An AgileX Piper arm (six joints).
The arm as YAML. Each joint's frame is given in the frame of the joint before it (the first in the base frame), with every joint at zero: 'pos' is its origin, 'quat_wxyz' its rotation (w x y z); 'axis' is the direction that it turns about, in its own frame. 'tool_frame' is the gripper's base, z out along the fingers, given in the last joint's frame.
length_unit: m
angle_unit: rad
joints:
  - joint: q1
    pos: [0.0, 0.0, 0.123]
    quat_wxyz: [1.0, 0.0, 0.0, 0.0]
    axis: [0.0, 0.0, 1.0]
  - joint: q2
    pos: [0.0, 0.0, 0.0]
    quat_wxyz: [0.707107, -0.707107, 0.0, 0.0]
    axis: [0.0, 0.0, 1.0]
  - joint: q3
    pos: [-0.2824, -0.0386, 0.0]
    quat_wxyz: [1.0, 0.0, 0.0, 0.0]
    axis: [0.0, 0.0, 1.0]
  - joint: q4
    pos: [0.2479, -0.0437, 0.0]
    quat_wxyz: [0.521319, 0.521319, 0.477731, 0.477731]
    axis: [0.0, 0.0, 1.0]
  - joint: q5
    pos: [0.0, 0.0, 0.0]
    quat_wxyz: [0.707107, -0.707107, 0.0, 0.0]
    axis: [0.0, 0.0, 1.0]
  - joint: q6
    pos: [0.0, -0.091, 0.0]
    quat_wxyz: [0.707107, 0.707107, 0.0, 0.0]
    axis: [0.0, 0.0, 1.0]
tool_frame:
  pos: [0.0, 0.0, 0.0]
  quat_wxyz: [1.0, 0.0, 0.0, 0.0]
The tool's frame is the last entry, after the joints.
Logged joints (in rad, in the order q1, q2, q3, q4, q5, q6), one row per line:
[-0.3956, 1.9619, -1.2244, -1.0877, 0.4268, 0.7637]
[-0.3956, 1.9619, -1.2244, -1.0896, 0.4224, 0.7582]
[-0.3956, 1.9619, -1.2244, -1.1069, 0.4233, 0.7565]
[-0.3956, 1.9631, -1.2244, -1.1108, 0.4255, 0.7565]
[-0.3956, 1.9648, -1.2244, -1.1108, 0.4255, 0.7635]
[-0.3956, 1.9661, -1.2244, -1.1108, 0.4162, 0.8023]
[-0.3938, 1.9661, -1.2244, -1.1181, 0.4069, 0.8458]
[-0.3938, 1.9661, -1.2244, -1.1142, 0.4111, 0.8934]
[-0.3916, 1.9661, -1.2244, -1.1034, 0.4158, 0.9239]
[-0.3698, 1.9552, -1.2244, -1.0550, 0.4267, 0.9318]
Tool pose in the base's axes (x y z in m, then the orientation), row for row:
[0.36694, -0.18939, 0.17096, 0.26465, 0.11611, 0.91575, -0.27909]
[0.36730, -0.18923, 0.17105, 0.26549, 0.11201, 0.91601, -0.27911]
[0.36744, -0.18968, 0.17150, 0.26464, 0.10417, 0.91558, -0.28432]
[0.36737, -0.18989, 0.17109, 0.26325, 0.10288, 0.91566, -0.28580]
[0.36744, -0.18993, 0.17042, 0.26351, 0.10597, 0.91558, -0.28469]
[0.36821, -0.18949, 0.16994, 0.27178, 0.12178, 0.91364, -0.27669]
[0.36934, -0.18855, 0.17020, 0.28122, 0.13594, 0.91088, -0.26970]
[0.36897, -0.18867, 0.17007, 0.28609, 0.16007, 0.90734, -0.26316]
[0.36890, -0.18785, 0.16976, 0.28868, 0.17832, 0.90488, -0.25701]
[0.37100, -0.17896, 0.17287, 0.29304, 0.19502, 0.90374, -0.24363]
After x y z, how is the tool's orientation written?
As a quaternion, w x y z.
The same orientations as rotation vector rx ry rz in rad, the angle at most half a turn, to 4 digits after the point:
[0.3138, 2.4746, -0.7542]
[0.3025, 2.4742, -0.7539]
[0.2815, 2.4741, -0.7683]
[0.2782, 2.4761, -0.7729]
[0.2865, 2.4756, -0.7698]
[0.3279, 2.4599, -0.7450]
[0.3643, 2.4408, -0.7227]
[0.4279, 2.4254, -0.7034]
[0.4760, 2.4156, -0.6861]
[0.5195, 2.4073, -0.6490]

